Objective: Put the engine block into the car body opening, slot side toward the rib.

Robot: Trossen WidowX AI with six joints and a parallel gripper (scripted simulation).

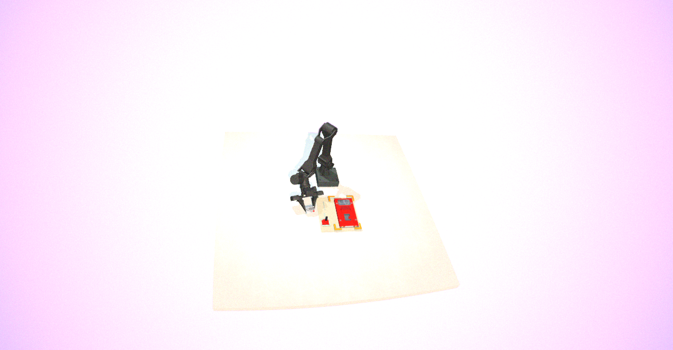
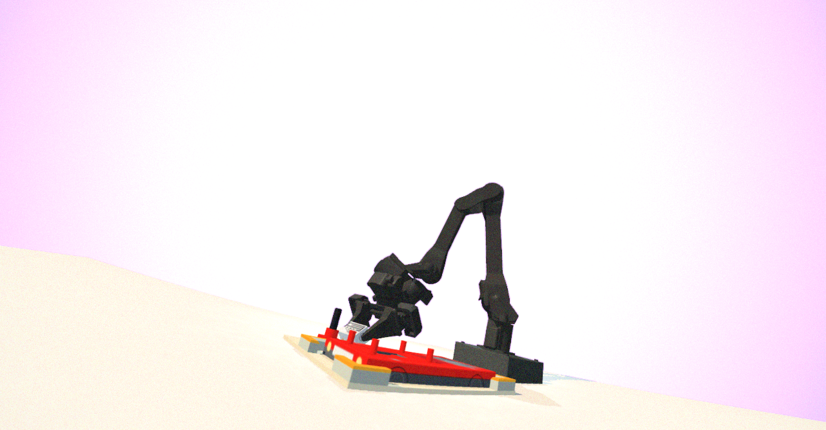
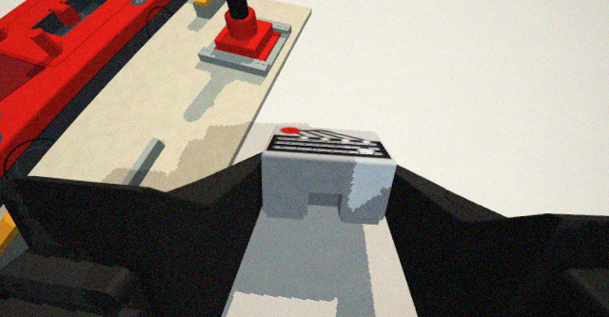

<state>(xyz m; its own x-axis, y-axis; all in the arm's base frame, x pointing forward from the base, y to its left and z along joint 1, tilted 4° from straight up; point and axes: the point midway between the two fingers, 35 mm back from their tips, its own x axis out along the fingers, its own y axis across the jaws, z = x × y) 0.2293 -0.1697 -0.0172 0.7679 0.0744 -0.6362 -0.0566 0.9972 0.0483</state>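
Right now my gripper tip is 10 mm past the engine block. Also, from my gripper tip: black peg 90 mm ahead, 60 mm to the left, 10 mm above; then beige base plate 170 mm to the left, 50 mm ahead, 10 mm below.
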